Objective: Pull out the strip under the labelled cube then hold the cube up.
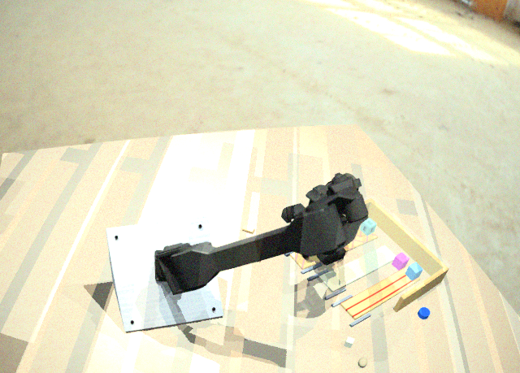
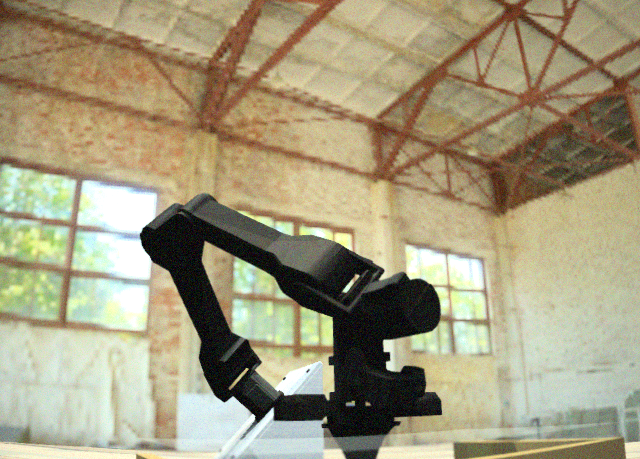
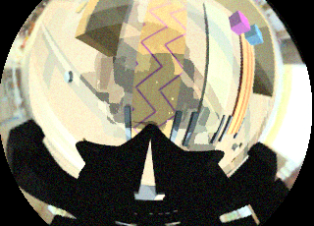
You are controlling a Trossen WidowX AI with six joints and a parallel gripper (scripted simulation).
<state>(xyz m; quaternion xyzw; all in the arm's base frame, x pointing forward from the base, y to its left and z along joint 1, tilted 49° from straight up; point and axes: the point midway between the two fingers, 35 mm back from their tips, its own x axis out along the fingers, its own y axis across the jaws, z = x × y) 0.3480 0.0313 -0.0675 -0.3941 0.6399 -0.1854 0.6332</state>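
Now: gripper tip 21 cm short of the labelled cube, 7 cm to the right of it and 1 cm below it.
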